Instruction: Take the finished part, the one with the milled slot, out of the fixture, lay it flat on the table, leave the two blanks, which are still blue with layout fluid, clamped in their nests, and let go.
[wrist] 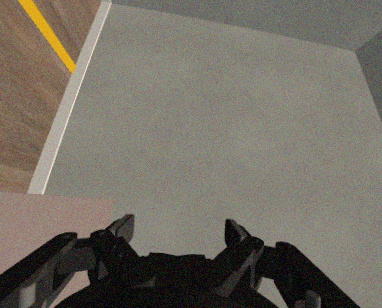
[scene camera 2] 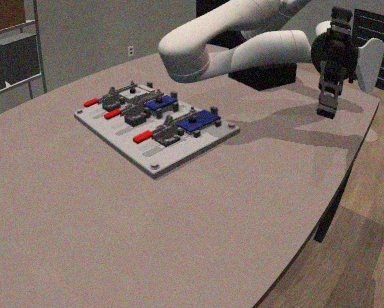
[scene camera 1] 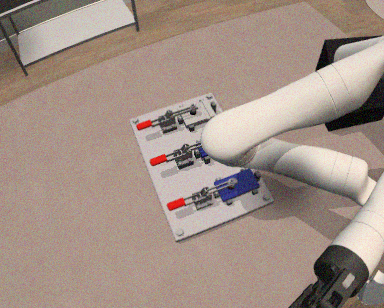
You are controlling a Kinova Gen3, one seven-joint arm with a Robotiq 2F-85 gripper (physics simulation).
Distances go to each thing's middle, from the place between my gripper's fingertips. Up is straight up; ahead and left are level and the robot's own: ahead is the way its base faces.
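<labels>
Measured from the fixture plate (scene camera 1: 170, 183), my gripper is 43 cm to the left and 4 cm past it. The gripper is also 25 cm above the plate.
</labels>
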